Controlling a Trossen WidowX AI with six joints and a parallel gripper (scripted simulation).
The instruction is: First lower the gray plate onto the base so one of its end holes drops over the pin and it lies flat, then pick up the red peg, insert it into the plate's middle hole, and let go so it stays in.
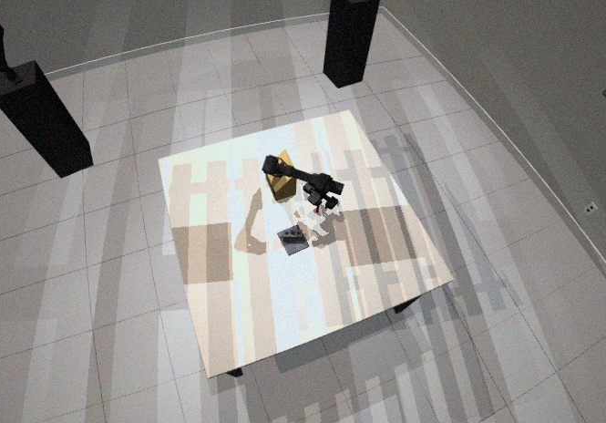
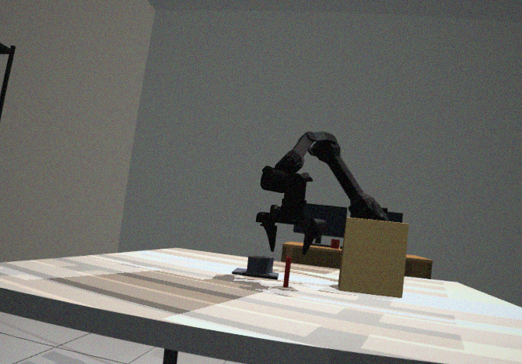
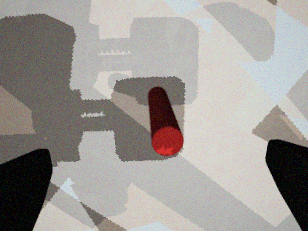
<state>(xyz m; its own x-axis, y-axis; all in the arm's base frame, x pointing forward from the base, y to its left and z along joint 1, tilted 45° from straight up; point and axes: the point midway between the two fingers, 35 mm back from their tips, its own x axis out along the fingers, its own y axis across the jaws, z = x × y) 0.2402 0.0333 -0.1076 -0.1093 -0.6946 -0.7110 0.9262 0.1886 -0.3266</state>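
Right now my gripper tip is 50 mm above the red peg. From my gripper tip the other things lie so: dark flat base 180 mm to the right, 90 mm ahead, 80 mm below; gray plate 200 mm to the right, 80 mm ahead, 50 mm below.
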